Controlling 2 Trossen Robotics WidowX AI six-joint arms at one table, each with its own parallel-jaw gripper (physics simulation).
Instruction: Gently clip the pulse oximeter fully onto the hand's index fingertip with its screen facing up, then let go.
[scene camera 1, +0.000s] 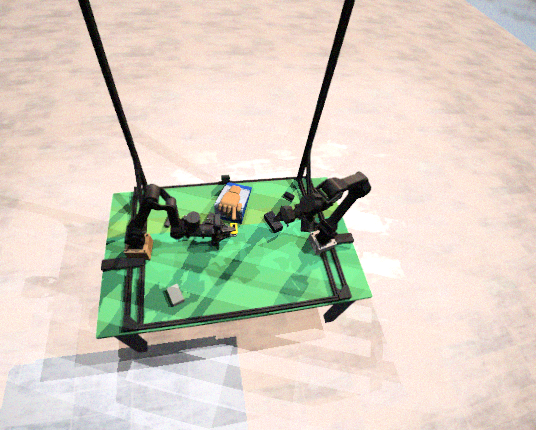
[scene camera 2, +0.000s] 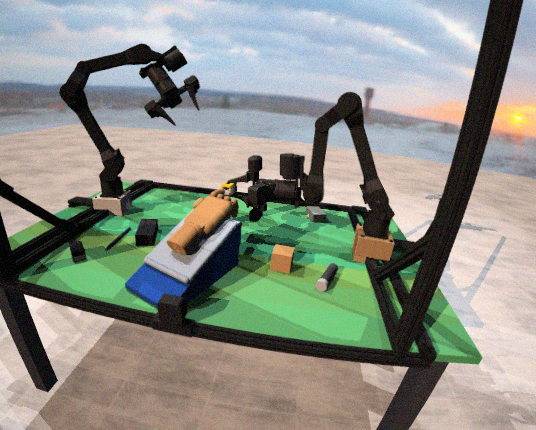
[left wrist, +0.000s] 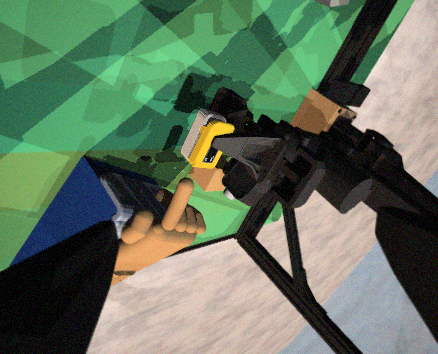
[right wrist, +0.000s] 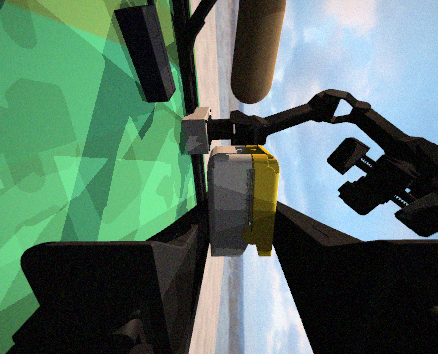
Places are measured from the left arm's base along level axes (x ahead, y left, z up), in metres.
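Where they show: left gripper, fingertip midpoint: (scene camera 1: 279, 219) (scene camera 2: 187, 117) (left wrist: 247, 227) (right wrist: 368, 189); right gripper, fingertip midpoint: (scene camera 1: 235, 231) (scene camera 2: 227, 187) (left wrist: 203, 132) (right wrist: 238, 205); left arm's base at its link origin: (scene camera 1: 323, 238) (scene camera 2: 112, 194) (right wrist: 209, 129); right arm's base at its link origin: (scene camera 1: 137, 242) (scene camera 2: 375, 232).
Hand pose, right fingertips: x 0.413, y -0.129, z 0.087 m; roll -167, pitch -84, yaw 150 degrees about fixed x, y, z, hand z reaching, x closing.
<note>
Things, the pixels of their top centre, and the offset from my right fingertips.
- yellow-and-grey pulse oximeter at its top centre: (right wrist: 273, 201) (left wrist: 216, 149) (scene camera 2: 229, 181) (scene camera 1: 233, 227) 0.006 m ahead, 0.010 m right, 0.019 m up
- orange cube at its top centre: (left wrist: 220, 180) (scene camera 2: 283, 250) 0.152 m ahead, 0.195 m right, 0.096 m down
- dark cylinder at its top centre: (scene camera 2: 328, 271) 0.258 m ahead, 0.255 m right, 0.119 m down
- black box at its top centre: (right wrist: 162, 57) (scene camera 2: 146, 226) (scene camera 1: 273, 220) 0.230 m back, 0.063 m right, 0.111 m down
- thin pen at its top centre: (scene camera 2: 117, 236) 0.310 m back, 0.090 m right, 0.137 m down
- grey box at its top centre: (scene camera 2: 316, 210) (scene camera 1: 175, 293) 0.323 m ahead, 0.146 m left, 0.116 m down
The yellow-and-grey pulse oximeter (scene camera 1: 234, 229) (scene camera 2: 228, 187) (left wrist: 212, 142) (right wrist: 245, 200) is held in the air by my right gripper (right wrist: 238, 205), which is shut on it. Its yellow half with the small dark screen faces up. The orange hand (scene camera 1: 231, 197) (scene camera 2: 202, 217) (left wrist: 155, 247) rests on a sloped support. Its index finger (left wrist: 178, 205) (right wrist: 257, 55) points toward the oximeter's open end. A gap shows between fingertip and oximeter in both wrist views; they are roughly in line in the right wrist view. My left gripper (scene camera 2: 186, 117) (left wrist: 247, 227) is open and empty, high above the table.
The blue wedge (scene camera 2: 155, 287) (left wrist: 55, 220) bears the hand on a grey pad. Beside it in scene camera 2 are an orange cube (scene camera 2: 282, 258), a dark cylinder (scene camera 2: 327, 277), a black box (scene camera 2: 146, 232) and a thin pen (scene camera 2: 118, 238). A grey box (scene camera 1: 175, 295) (scene camera 2: 316, 214) lies farther off.
</note>
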